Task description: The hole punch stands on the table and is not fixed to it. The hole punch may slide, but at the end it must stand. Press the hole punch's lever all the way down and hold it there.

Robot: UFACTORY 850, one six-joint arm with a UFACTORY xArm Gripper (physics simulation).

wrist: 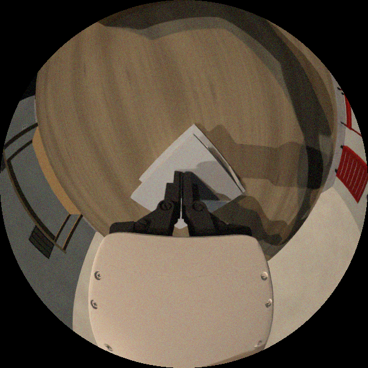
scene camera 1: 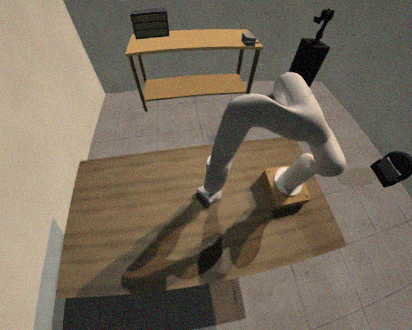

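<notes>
The hole punch [scene camera 1: 203,195] [wrist: 172,160], pale grey with a darker side, stands upright on the wooden table [scene camera 1: 115,200] [wrist: 125,90]. In the wrist view its lever [wrist: 187,152] lies low and nearly flat over the base, with a thin dark slit along the right edge. My gripper [wrist: 181,182] is shut and empty; its black fingertips are over the lever's top and appear to touch it. The fingers hide part of the lever and the punch's near side. In the scene view the arm's end hides the fingertips.
The arm's base stands on a wooden block [scene camera 1: 290,200] to the right on the same table. A second table [scene camera 1: 195,42] stands at the back, with a dark drawer unit [scene camera 1: 150,24] on it. A pale wall [scene camera 1: 35,125] rises at the left.
</notes>
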